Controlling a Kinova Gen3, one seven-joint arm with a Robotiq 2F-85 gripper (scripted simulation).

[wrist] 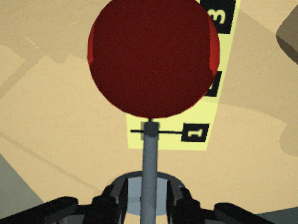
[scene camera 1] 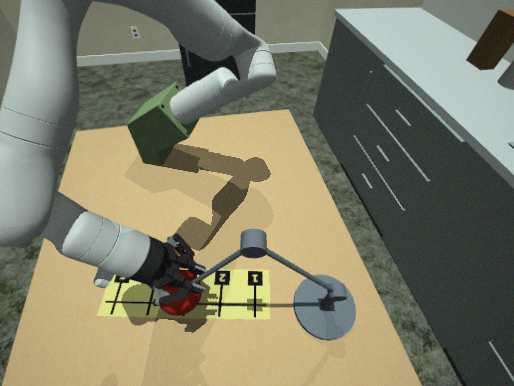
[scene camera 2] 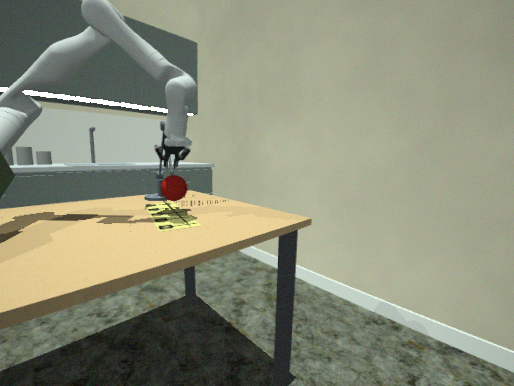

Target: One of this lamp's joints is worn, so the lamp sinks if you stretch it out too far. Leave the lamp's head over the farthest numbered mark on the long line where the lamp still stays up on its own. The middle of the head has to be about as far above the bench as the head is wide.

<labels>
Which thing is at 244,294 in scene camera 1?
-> A yellow strip.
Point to a round grey base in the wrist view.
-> At 134,178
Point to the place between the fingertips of my gripper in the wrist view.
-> At 147,192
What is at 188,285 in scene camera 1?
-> My gripper.
</labels>
